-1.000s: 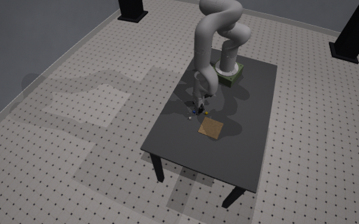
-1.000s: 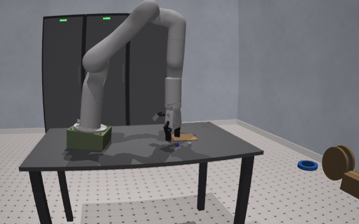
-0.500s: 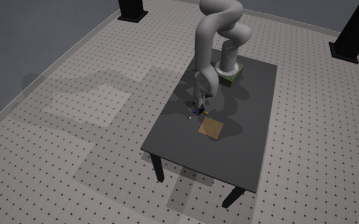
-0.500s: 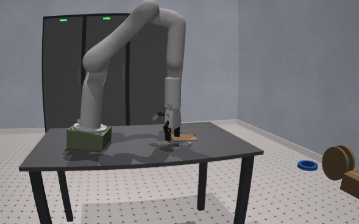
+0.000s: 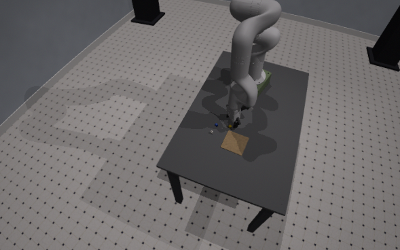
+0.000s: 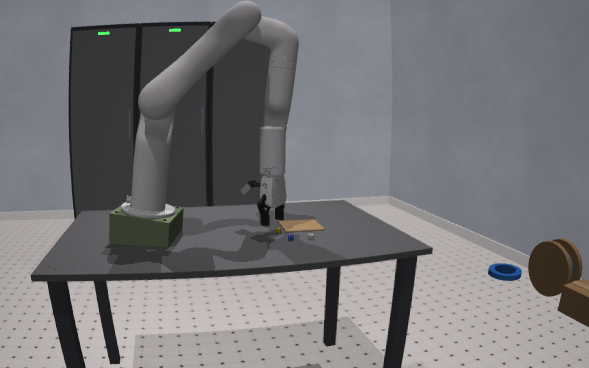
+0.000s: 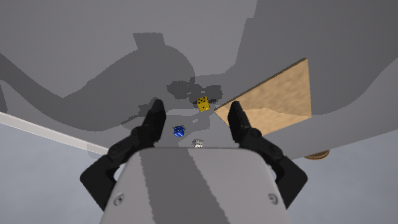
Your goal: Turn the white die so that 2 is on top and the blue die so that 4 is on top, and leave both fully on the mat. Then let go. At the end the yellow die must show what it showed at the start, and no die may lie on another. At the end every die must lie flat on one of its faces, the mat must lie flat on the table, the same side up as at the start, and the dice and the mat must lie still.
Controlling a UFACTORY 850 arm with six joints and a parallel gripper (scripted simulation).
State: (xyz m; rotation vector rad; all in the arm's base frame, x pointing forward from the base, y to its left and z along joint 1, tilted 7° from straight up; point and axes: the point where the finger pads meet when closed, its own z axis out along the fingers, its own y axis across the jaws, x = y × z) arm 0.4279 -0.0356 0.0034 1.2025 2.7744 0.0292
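Right now my hand is 20 mm short of the yellow die and 40 mm above it. The rest, counted from my hand: blue die (40 mm ahead, 90 mm to the right, 40 mm below); then white die (100 mm ahead, 100 mm to the right, 40 mm below); then tan mat (120 mm ahead, 60 mm to the left, 40 mm below).
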